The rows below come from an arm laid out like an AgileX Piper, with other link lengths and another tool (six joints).
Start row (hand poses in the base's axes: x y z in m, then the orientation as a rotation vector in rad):
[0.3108 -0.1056 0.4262 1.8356 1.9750 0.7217]
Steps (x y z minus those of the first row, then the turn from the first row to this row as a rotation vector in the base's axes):
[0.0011 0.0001 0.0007 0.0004 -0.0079 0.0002]
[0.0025 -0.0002 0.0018 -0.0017 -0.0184 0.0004]
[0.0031 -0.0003 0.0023 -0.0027 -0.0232 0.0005]
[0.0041 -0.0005 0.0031 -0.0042 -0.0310 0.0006]
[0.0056 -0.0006 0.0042 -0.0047 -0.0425 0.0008]
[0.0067 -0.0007 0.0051 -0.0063 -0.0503 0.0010]
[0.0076 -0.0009 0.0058 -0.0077 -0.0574 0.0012]
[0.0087 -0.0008 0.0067 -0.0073 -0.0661 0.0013]
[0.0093 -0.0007 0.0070 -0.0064 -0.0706 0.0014]
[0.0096 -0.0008 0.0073 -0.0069 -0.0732 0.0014]
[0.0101 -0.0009 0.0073 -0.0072 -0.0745 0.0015]
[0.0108 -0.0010 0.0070 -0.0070 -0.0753 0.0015]
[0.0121 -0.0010 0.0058 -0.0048 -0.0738 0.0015]
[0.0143 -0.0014 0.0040 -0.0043 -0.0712 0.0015]
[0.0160 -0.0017 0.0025 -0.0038 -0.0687 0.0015]
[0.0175 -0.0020 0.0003 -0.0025 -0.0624 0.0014]
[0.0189 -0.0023 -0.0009 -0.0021 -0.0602 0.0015]
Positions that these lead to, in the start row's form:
[0.3119 -0.1055 0.4269 1.8300 1.9703 0.7284]
[0.3133 -0.1058 0.4280 1.8212 1.9639 0.7342]
[0.3139 -0.1059 0.4285 1.8171 1.9610 0.7368]
[0.3149 -0.1061 0.4293 1.8106 1.9563 0.7412]
[0.3164 -0.1062 0.4304 1.8019 1.9492 0.7495]
[0.3175 -0.1063 0.4313 1.7953 1.9445 0.7537]
[0.3184 -0.1065 0.4320 1.7893 1.9403 0.7576]
[0.3195 -0.1064 0.4329 1.7832 1.9349 0.7646]
[0.3201 -0.1063 0.4332 1.7804 1.9321 0.7690]
[0.3204 -0.1064 0.4335 1.7782 1.9304 0.7704]
[0.3209 -0.1065 0.4335 1.7770 1.9297 0.7710]
[0.3216 -0.1066 0.4332 1.7766 1.9292 0.7719]
[0.3229 -0.1066 0.4320 1.7789 1.9301 0.7732]
[0.3251 -0.1070 0.4302 1.7810 1.9318 0.7718]
[0.3268 -0.1073 0.4287 1.7831 1.9334 0.7705]
[0.3283 -0.1076 0.4265 1.7884 1.9372 0.7671]
[0.3297 -0.1079 0.4253 1.7901 1.9387 0.7660]

